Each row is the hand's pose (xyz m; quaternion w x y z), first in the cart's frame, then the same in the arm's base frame.
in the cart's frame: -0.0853 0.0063 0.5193 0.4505 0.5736 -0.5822 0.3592
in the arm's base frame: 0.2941 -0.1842 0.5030 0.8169 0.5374 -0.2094 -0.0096
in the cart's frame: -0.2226 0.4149 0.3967 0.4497 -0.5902 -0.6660 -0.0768
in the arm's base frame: 0.1345 0.2307 0.4460 0.6495 -0.6490 -0.2178 0.3310
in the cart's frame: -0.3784 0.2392 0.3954 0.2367 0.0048 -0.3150 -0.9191
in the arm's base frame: 0.0861 0.1185 0.6465 0.2749 -0.5966 -0.2475 -0.7122
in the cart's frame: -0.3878 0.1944 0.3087 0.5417 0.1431 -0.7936 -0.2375
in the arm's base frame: 0.0007 0.0702 0.6460 0.8865 -0.1862 -0.3662 -0.2130
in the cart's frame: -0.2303 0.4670 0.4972 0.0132 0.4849 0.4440 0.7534
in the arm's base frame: 0.2278 0.2930 0.4631 0.0972 -0.8669 -0.4194 -0.2515
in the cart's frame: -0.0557 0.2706 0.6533 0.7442 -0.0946 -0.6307 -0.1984
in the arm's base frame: 0.4302 0.0678 0.4214 0.9225 -0.3649 -0.0887 -0.0891
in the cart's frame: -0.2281 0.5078 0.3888 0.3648 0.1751 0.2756 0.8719
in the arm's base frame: 0.1251 0.3185 0.4158 0.2472 0.6205 0.5392 0.5129
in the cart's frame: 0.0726 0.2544 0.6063 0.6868 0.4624 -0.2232 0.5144
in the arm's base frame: 0.4247 0.0044 0.2994 0.7966 0.5422 0.2472 0.1011
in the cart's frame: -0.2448 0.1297 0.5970 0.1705 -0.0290 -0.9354 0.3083
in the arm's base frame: 0.3191 -0.0067 0.6236 0.7060 0.0326 -0.5966 0.3802
